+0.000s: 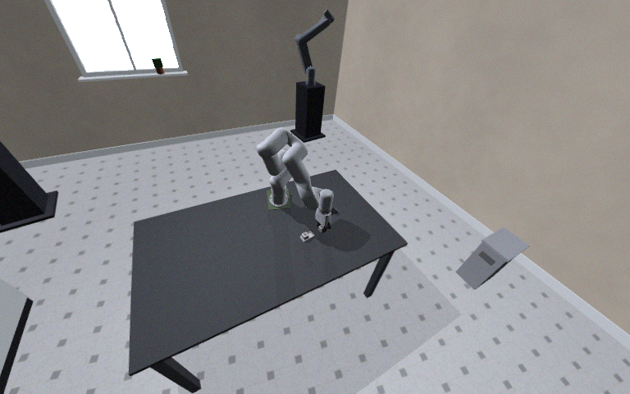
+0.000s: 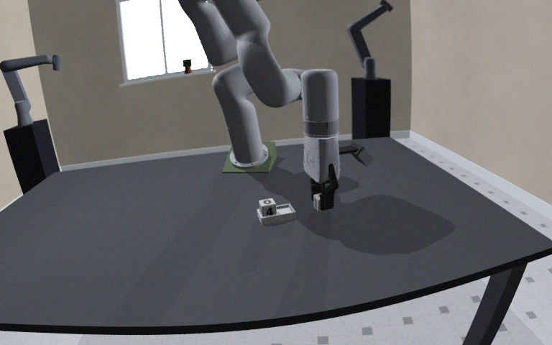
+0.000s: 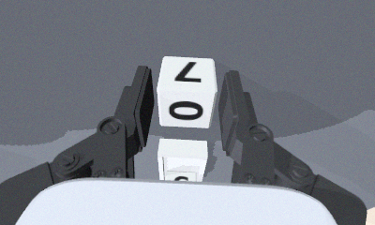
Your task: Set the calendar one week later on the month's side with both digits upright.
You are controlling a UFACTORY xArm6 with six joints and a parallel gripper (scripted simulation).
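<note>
My hand is 110 mm to the left of the white calendar tray and 20 mm above it.
</note>
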